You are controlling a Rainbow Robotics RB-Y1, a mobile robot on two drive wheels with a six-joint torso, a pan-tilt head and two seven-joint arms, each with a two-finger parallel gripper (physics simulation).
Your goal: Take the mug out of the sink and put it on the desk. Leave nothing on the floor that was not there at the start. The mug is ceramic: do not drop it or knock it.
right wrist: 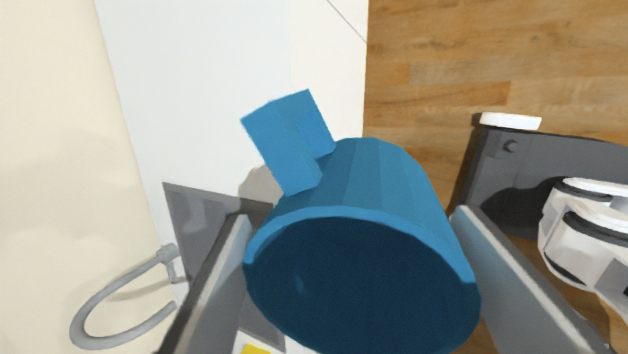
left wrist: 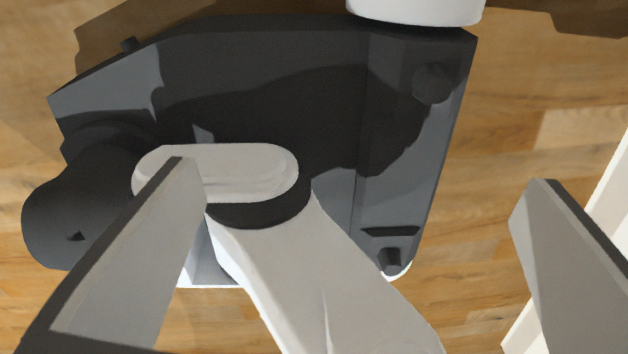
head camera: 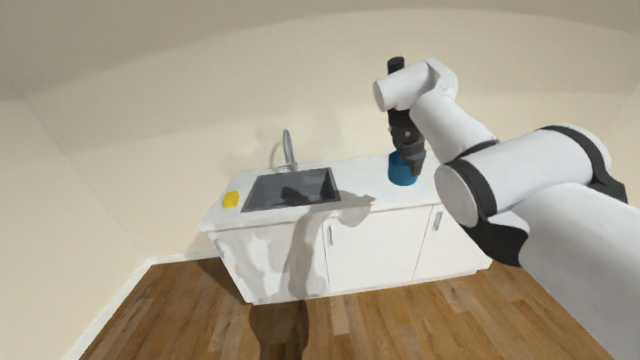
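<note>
A blue mug is held between the fingers of my right gripper, which is shut on its sides. In the right wrist view the mug's open mouth faces the camera and its handle points up and left. The grey sink is set in the white counter; the mug is out of it, to its right in the head view. My left gripper is open, with its fingers wide apart above my own base. A desk does not show in any of these views.
The white counter stands against the wall. A tap rises behind the sink. A yellow block lies at the counter's left end. My dark wheeled base stands on the wooden floor.
</note>
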